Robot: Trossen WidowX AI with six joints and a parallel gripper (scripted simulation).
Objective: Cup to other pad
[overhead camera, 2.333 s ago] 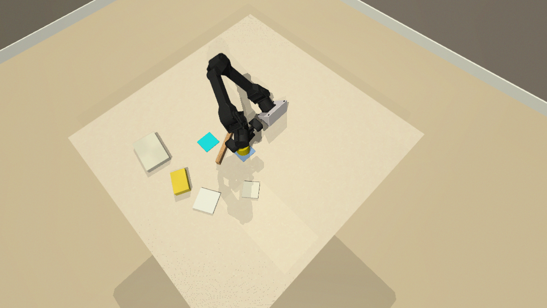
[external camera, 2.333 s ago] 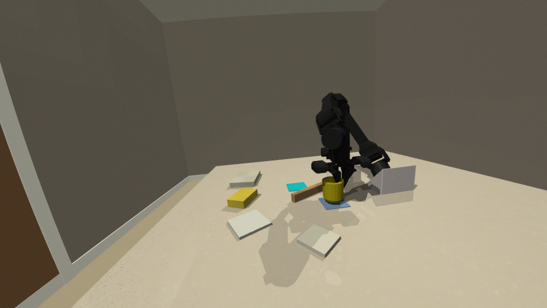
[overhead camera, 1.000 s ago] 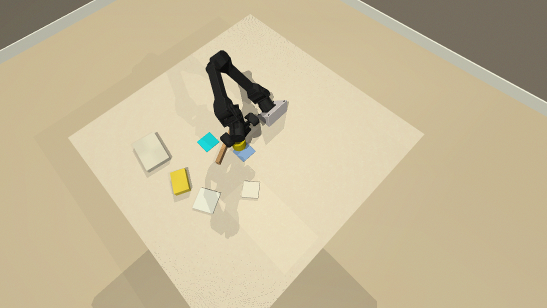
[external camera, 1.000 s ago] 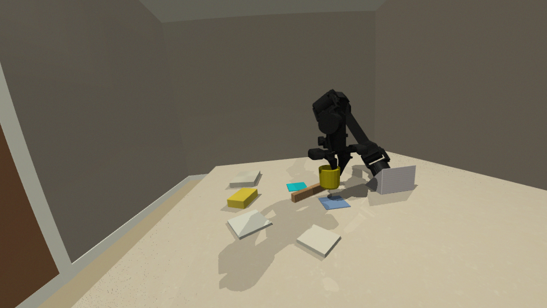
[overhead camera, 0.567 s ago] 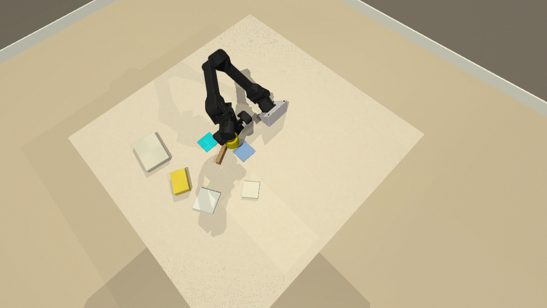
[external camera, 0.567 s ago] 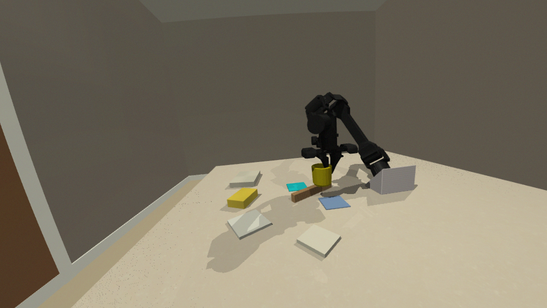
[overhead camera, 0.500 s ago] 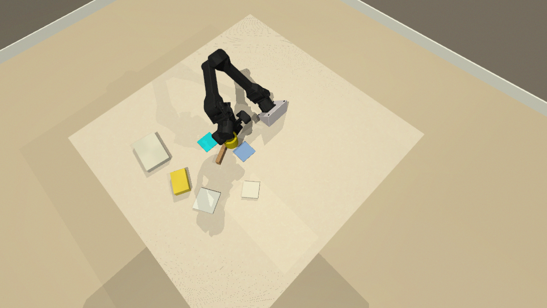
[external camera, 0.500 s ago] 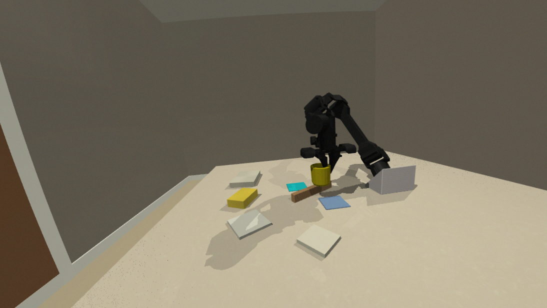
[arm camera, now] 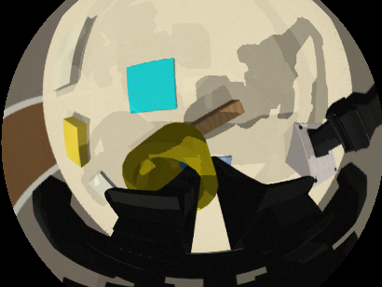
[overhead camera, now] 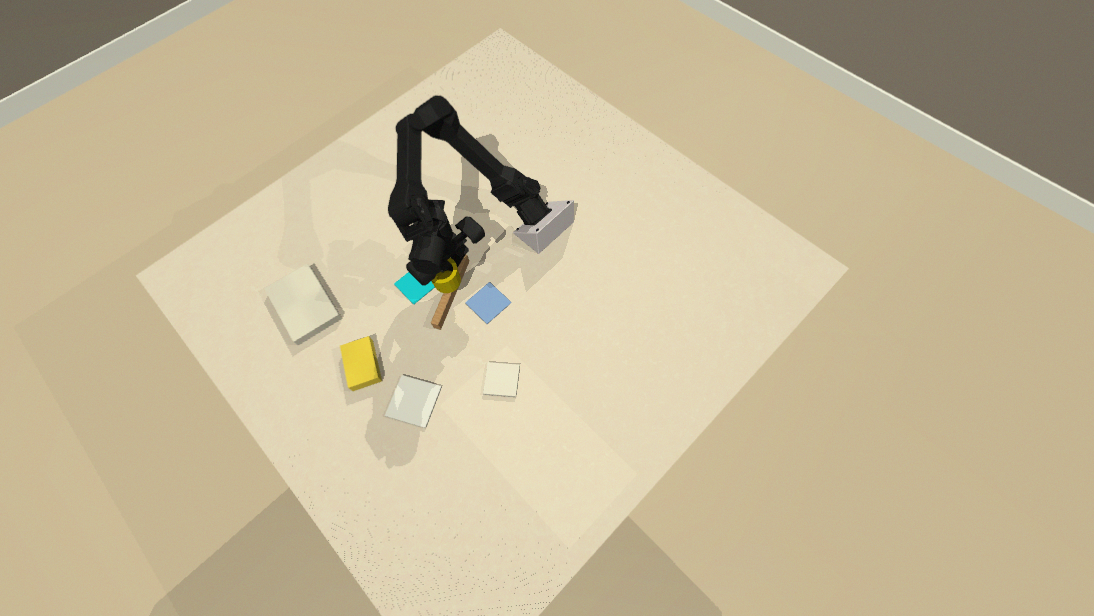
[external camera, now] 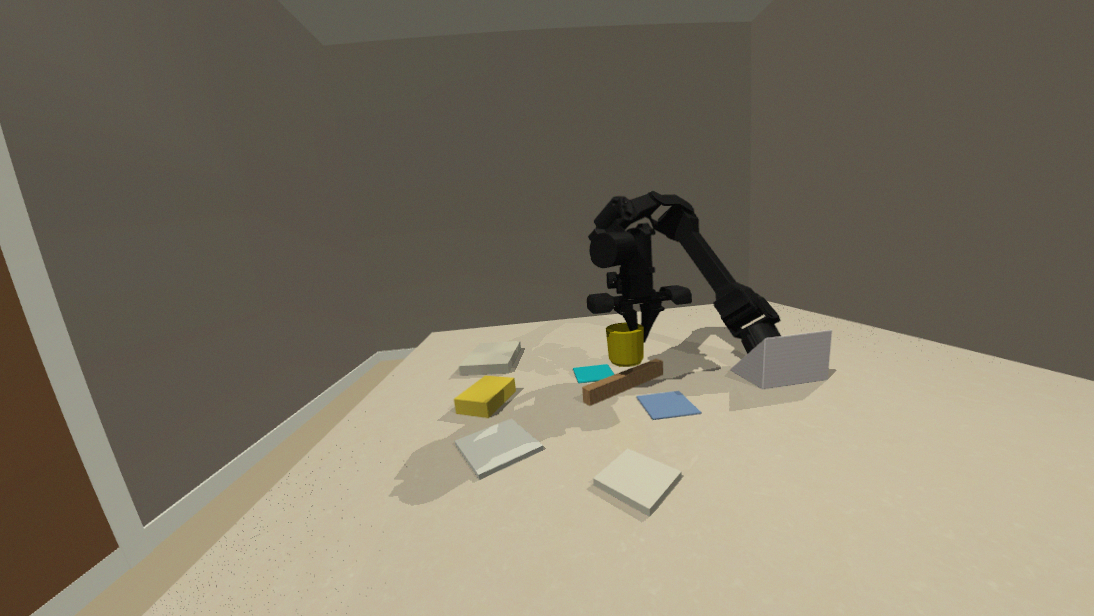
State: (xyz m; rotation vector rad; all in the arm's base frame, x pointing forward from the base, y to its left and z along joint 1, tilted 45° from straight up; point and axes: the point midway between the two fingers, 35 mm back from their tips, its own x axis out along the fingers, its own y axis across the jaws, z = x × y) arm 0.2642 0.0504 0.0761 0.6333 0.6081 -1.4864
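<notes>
The cyan pad is 8 cm ahead of my gripper tip, 9 cm to the right of it and 10 cm below it. The rest, counted from my gripper tip: wooden bar (3 cm ahead, 8 cm below); blue marble (2 cm ahead, 2 cm to the left, 2 cm below); yellow cup (2 cm ahead).
</notes>
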